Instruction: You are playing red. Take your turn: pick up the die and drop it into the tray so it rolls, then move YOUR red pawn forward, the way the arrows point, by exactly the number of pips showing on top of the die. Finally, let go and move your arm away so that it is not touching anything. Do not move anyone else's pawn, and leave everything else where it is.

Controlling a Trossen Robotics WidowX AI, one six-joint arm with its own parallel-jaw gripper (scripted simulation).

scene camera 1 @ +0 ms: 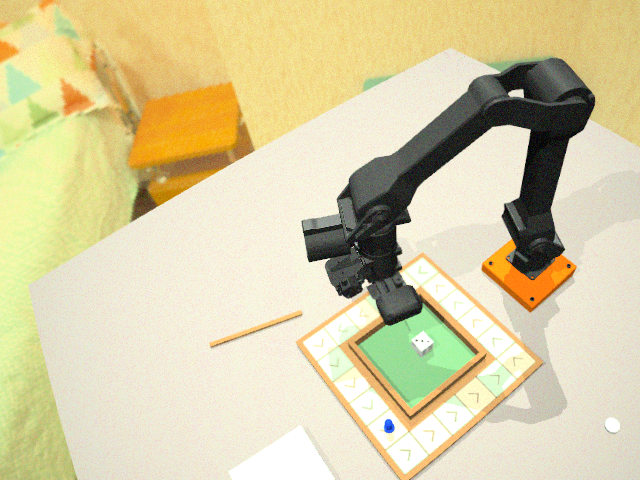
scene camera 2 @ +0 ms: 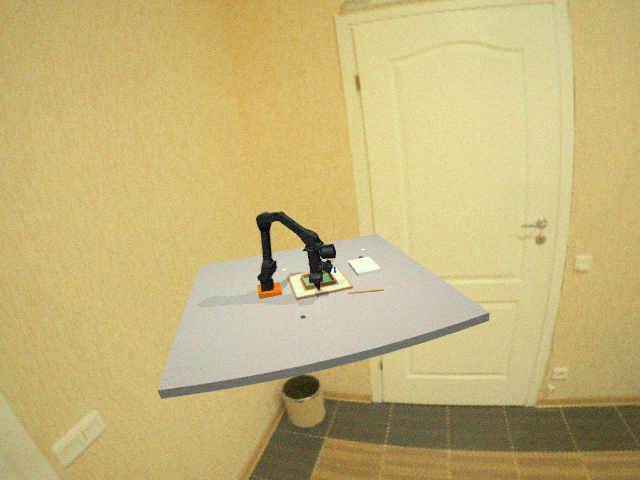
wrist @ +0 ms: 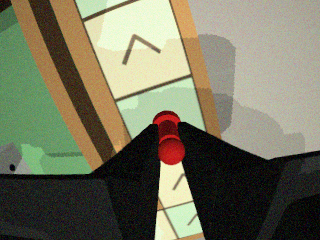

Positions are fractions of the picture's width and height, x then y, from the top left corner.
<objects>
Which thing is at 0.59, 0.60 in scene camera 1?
My gripper.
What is my gripper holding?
A red pawn.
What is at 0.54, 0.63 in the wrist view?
A red pawn.
</objects>
